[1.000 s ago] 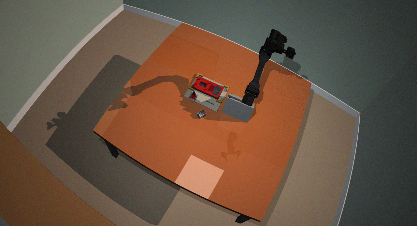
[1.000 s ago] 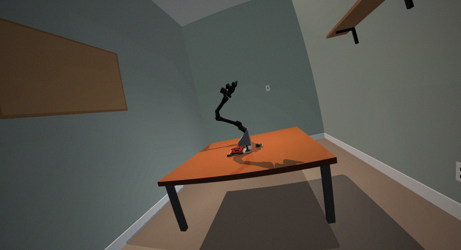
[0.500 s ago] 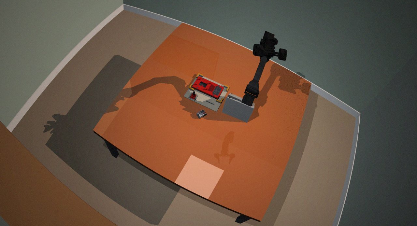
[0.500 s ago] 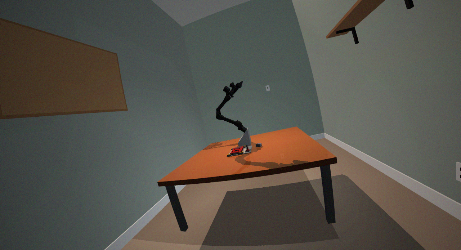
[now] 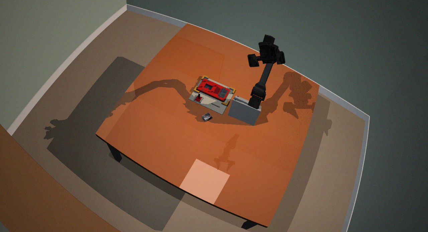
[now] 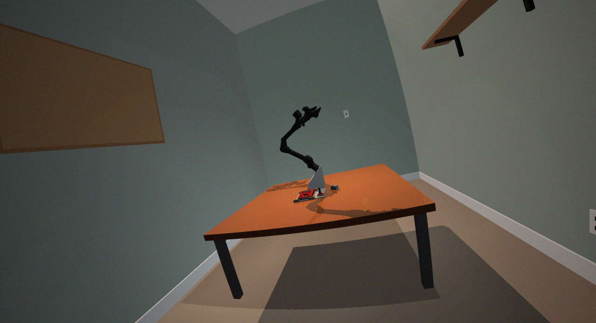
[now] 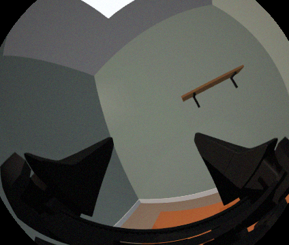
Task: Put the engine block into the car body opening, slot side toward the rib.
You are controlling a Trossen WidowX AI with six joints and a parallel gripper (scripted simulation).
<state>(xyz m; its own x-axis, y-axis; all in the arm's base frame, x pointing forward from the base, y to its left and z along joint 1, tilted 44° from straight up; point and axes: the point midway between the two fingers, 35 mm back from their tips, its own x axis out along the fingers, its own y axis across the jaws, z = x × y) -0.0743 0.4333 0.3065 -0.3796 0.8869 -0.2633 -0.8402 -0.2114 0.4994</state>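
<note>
The grey engine block lies 68 cm below my gripper tip, 24 cm ahead of it and 2 cm to the left of it. The rest, counted from my gripper tip: grey base plate (68 cm below, 31 cm ahead, 18 cm to the right).
</note>
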